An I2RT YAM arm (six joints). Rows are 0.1 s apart.
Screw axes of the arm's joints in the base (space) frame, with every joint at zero. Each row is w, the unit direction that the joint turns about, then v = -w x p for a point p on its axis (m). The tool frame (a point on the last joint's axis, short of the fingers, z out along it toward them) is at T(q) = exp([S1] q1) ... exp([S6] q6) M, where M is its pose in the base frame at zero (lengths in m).
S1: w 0 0 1 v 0 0 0
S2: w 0 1 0 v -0.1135 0 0.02
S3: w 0 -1 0 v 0.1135 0 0.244
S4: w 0 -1 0 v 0.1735 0 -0.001
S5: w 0 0 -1 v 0 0.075 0
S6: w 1 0 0 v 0 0.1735 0
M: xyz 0.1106 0 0.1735 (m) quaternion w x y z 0.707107 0 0.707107 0
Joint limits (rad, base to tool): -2.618..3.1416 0..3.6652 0..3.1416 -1.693..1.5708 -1.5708..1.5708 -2.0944..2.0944
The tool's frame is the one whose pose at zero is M.
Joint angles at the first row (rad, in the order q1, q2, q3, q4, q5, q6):
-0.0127, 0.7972, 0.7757, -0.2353, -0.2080, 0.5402
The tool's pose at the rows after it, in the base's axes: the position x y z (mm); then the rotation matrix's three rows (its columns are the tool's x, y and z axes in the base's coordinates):
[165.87 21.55 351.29], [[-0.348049 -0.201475 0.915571], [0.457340 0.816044 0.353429], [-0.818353 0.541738 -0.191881]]
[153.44 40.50 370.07], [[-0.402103 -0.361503 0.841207], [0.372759 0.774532 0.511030], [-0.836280 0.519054 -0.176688]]
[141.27 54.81 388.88], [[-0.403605 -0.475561 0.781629], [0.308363 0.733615 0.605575], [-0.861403 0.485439 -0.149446]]
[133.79 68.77 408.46], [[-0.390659 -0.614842 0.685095], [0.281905 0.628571 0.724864], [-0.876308 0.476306 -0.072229]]
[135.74 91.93 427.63], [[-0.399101 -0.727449 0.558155], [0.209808 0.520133 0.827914], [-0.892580 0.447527 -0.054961]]
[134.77 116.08 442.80], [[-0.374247 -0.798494 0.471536], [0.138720 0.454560 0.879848], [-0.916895 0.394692 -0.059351]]
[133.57 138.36 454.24], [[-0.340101 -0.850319 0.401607], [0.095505 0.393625 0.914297], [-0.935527 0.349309 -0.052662]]
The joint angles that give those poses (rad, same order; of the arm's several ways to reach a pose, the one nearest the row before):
0.0672, 0.7290, 0.8267, -0.2996, -0.2954, 0.5252
0.1787, 0.7236, 0.8999, -0.3664, -0.3612, 0.4876
0.2851, 0.7235, 0.9692, -0.4067, -0.3696, 0.4546
0.3742, 0.7396, 1.0202, -0.3605, -0.4381, 0.4639
0.4944, 0.8211, 1.1107, -0.3516, -0.4824, 0.4359
0.6230, 0.8970, 1.1983, -0.3674, -0.4550, 0.3774
0.7257, 0.9639, 1.2654, -0.3595, -0.4306, 0.3331

